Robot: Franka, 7 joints.
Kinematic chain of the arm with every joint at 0, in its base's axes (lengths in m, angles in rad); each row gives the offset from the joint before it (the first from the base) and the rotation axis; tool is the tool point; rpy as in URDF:
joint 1: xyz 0 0 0.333 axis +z
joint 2: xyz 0 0 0 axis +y
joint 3: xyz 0 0 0.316 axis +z
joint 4: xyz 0.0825 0 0 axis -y
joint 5: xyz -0.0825 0 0.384 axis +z
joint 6: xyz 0 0 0 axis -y
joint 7: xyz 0.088 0 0 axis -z
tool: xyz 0 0 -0.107 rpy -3.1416 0 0
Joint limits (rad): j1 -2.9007..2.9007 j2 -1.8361..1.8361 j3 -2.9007..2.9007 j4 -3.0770..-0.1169 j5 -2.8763..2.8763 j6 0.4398..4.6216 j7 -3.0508..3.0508
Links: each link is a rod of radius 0.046 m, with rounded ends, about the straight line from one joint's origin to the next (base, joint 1, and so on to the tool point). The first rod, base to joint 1, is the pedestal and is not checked.
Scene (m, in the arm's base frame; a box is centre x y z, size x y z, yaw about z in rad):
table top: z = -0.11
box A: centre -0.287 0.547 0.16 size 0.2 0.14 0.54 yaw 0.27
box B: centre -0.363 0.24 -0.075 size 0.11 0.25 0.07 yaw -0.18
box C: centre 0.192 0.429 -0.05 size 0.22 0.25 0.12 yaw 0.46
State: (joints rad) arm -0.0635 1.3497 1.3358 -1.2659 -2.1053 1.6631 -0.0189
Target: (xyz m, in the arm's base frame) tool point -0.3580 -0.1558 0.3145
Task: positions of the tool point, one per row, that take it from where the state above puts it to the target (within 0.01 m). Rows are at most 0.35 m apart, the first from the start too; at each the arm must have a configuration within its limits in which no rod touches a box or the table.
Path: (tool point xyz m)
1: 0.4300 0.6169 0.3967
2: 0.1376 0.6836 0.4941
3: -0.1561 0.6083 0.5405
4: -0.3732 0.4184 0.5299
5: -0.4424 0.3050 0.4502
6: -0.4737 0.1537 0.3834
7: -0.4469 -0.0112 0.3372
8: -0.3580 -0.1558 0.3145

